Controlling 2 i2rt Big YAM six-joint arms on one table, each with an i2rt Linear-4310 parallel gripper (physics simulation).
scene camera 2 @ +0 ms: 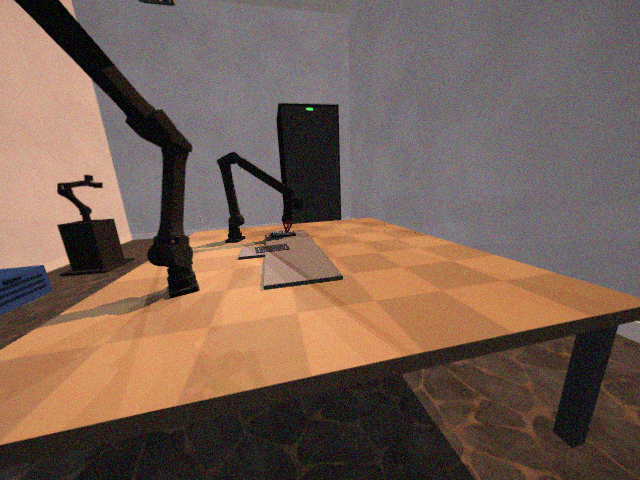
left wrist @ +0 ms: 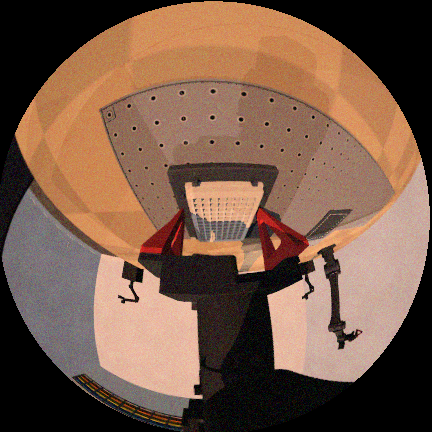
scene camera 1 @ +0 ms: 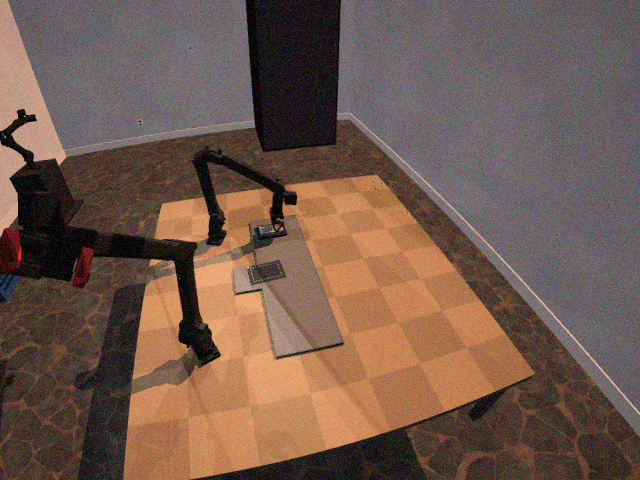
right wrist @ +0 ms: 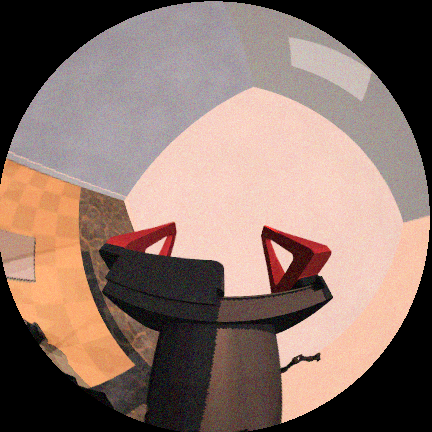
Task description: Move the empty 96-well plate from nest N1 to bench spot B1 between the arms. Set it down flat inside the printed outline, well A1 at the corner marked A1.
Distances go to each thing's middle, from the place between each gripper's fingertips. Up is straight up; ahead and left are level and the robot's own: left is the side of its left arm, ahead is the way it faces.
Right now the well plate [left wrist: 221, 210] is 1160 mm to the left of my right hand, 820 mm below it and 300 mm ahead of it.
I see the well plate 30 mm behind my left hand, 10 mm to the right of it and 10 mm below it.
